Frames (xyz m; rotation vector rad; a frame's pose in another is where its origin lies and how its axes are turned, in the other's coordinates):
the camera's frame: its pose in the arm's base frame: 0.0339 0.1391 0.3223 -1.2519 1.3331 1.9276
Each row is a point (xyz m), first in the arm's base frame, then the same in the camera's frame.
Working: the arm's base frame: its pose in the camera's frame: 0.3138 -0.0667 -0.1466 1.2519 -1.3331 -1.9276

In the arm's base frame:
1: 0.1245 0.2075 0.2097
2: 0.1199 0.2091 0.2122
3: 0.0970 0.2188 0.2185
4: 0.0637 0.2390 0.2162
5: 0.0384 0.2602 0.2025
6: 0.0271 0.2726 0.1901
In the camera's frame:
1: 0.0492 -0.1516 0.0127
2: 0.0490 -0.1475 0.0163
3: 0.0531 -0.1306 0.0351
4: 0.0685 -0.1139 0.0669
5: 0.0900 -0.1091 0.0950
6: 0.1049 -0.1111 0.1095

